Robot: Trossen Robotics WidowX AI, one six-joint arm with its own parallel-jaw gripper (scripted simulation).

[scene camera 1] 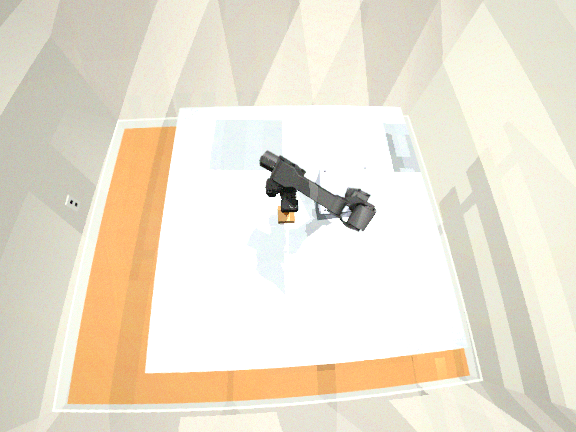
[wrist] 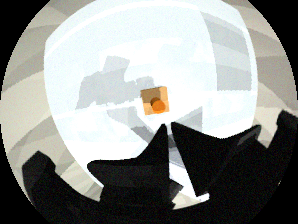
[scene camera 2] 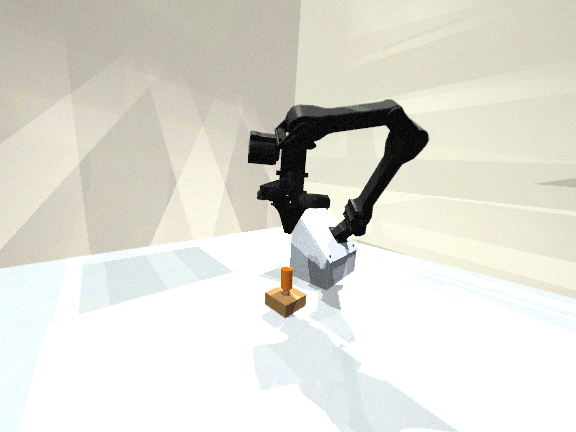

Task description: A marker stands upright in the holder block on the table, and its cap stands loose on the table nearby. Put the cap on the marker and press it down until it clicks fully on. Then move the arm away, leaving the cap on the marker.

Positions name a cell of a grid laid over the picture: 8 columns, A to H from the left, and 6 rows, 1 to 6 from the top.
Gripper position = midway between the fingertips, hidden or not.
Observation:
My gripper (scene camera 2: D4) is shut, holding nothing.
My gripper is seen too in the wrist view (wrist: E4).

